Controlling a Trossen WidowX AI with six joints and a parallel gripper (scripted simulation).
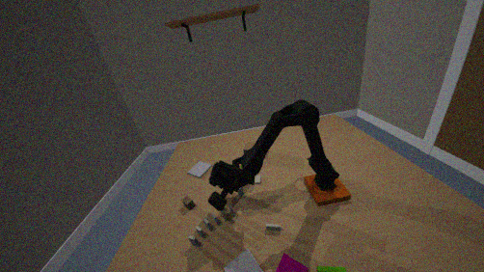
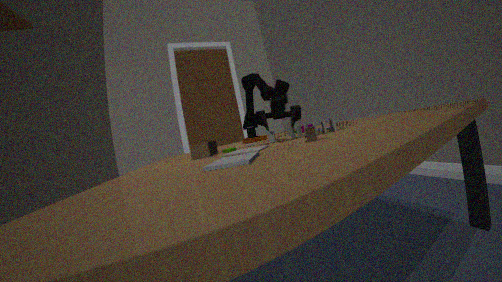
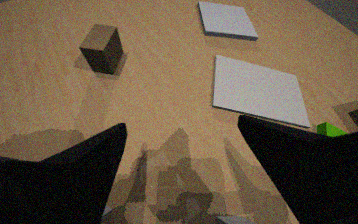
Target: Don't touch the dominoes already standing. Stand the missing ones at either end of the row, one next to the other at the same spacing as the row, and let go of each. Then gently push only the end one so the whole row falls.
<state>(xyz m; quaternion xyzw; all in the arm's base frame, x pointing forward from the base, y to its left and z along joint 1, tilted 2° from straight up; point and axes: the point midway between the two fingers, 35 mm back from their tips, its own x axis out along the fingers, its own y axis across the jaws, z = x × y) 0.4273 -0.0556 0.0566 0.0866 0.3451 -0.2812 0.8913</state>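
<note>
Now: gripper tip 17 cm to the left of the green block, 14 cm past it and 5 cm above it. Round my gripper tip: brown cube (15 cm ahead, 3 cm below, 1 cm to the left); white flat tile (29 cm to the left, 7 cm behind, 5 cm below); white sheet (15 cm to the right, 5 cm below, 2 cm behind).
</note>
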